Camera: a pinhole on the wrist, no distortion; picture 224 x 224 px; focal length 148.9 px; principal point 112.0 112.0 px. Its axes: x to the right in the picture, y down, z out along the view. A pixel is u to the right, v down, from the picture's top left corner.
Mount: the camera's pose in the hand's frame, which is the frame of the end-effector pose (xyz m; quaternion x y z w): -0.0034 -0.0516 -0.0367 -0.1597 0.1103 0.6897 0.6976
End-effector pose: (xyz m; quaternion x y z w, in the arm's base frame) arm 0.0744 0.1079 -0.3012 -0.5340 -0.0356 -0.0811 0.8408
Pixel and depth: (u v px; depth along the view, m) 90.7 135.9 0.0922
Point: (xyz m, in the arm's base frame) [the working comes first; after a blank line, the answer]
In the camera's frame: -0.0132 0.0148 0.0922

0.0465 0.1455 -0.2563
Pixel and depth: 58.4 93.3 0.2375
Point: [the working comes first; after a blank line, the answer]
In the camera's frame: -0.0855 -0.0298 0.2375

0.0813 0.2858 -0.1700
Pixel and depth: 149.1 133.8 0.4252
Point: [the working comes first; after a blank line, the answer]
In the camera's frame: 0.1059 0.0623 0.4252

0.0289 0.4850 -0.3648
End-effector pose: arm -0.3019 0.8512 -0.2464 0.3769 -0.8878 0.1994 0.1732
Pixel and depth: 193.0 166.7 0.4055
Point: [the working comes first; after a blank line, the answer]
In the camera's frame: 0.2206 0.1490 0.4055

-0.4515 1.0304 -0.6049
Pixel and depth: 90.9 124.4 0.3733
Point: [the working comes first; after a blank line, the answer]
In the camera's frame: -0.0529 0.0311 0.3733

-0.3425 0.7545 -0.5634
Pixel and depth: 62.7 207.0 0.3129
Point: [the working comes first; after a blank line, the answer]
In the camera's frame: -0.1036 0.1996 0.3129

-0.1746 0.8328 -0.5815
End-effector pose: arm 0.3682 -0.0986 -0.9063 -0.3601 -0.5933 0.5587 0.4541
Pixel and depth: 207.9 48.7 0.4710
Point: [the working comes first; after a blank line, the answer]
In the camera's frame: 0.3034 -0.2002 0.4710

-0.0028 0.0093 -1.2744
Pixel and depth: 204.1 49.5 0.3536
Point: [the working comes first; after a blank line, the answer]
In the camera's frame: 0.2187 -0.1484 0.3536

0.0979 -0.0208 -1.1623
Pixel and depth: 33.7 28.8 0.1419
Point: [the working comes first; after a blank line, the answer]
In the camera's frame: -0.0746 -0.0793 0.1419

0.2319 -0.0892 -0.8261
